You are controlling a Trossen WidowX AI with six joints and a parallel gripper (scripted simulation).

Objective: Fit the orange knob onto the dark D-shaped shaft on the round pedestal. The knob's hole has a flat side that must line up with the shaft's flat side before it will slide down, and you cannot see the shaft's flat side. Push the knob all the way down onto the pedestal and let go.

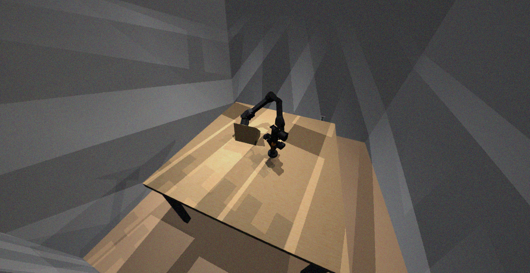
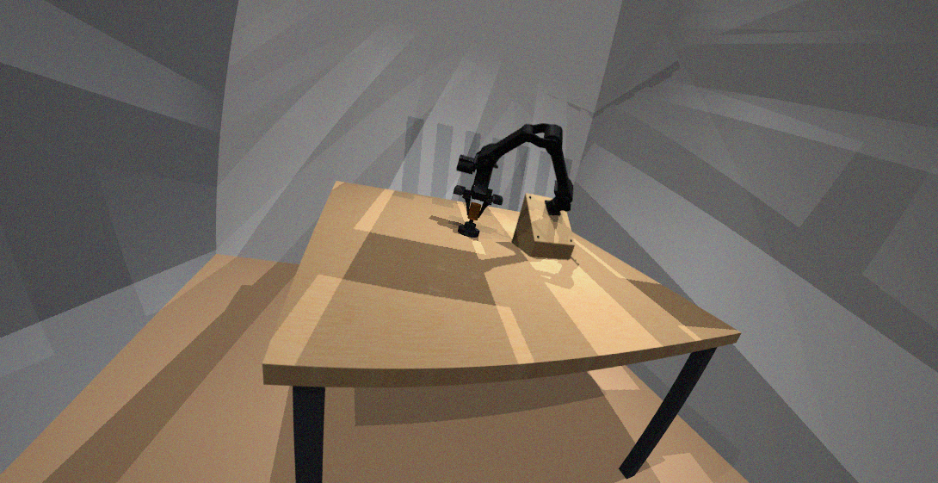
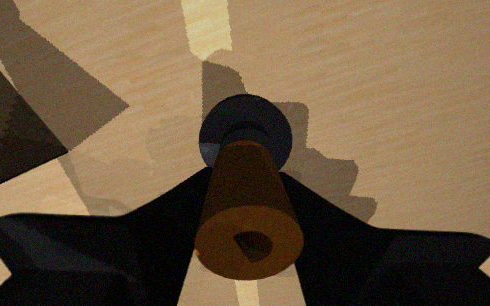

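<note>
Right now the orange knob is 2 cm above my gripper tip. From my gripper tip the other things lie so: dark round pedestal: 4 cm below.
</note>
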